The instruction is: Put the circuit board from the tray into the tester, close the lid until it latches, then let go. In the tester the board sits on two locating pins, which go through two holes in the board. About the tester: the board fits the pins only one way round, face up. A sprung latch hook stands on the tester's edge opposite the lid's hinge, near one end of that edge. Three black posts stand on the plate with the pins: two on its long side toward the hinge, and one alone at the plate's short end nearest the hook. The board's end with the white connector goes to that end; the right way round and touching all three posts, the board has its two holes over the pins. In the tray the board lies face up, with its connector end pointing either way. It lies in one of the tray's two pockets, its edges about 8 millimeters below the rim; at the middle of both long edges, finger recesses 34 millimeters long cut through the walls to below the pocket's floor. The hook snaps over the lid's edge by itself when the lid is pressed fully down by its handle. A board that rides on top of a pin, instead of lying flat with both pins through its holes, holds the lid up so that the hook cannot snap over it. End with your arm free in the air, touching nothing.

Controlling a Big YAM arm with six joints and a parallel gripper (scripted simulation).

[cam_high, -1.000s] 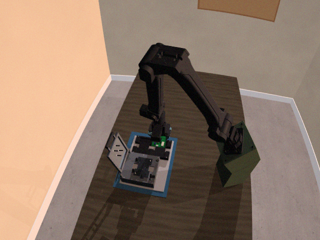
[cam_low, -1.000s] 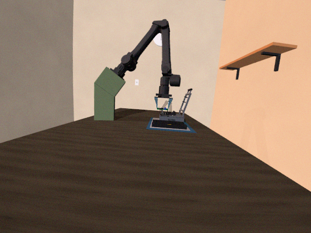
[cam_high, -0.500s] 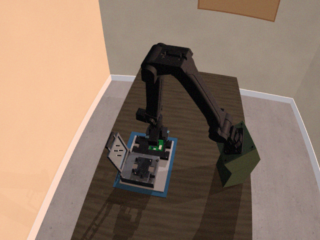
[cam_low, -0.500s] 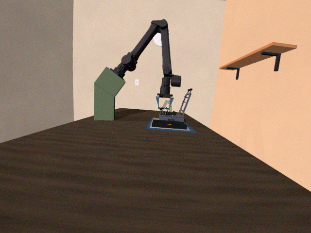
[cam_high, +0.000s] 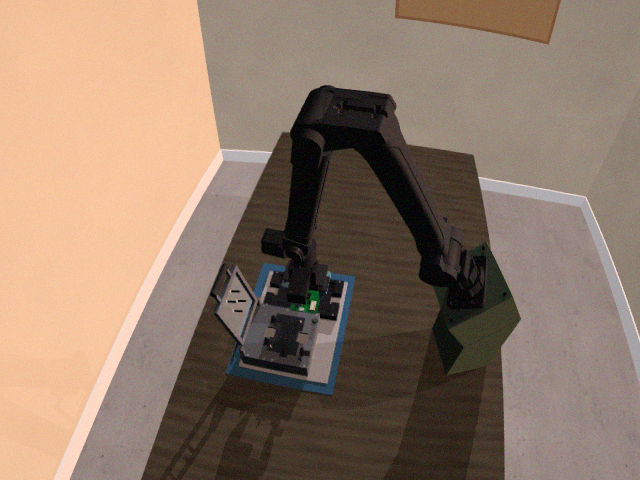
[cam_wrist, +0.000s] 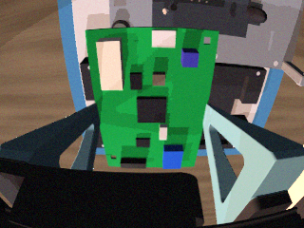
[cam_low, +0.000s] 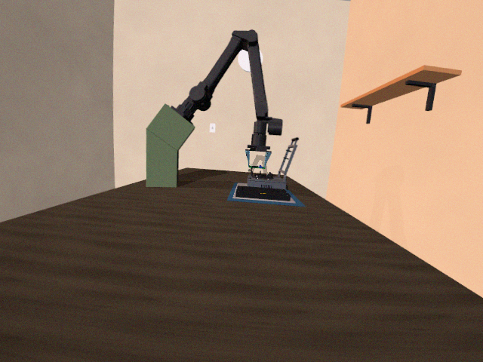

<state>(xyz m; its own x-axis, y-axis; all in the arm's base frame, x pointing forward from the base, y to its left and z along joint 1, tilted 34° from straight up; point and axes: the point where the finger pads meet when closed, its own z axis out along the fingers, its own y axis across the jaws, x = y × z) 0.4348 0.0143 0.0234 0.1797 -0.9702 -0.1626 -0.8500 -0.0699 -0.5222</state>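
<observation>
Now: hand 15 cm to the right of the black latch hook, 5 cm past it and 4 cm above it. Also, from my hand: green circuit board: right at my hand; tester lid: 14 cm ahead, 13 cm to the left, 6 cm above.
</observation>
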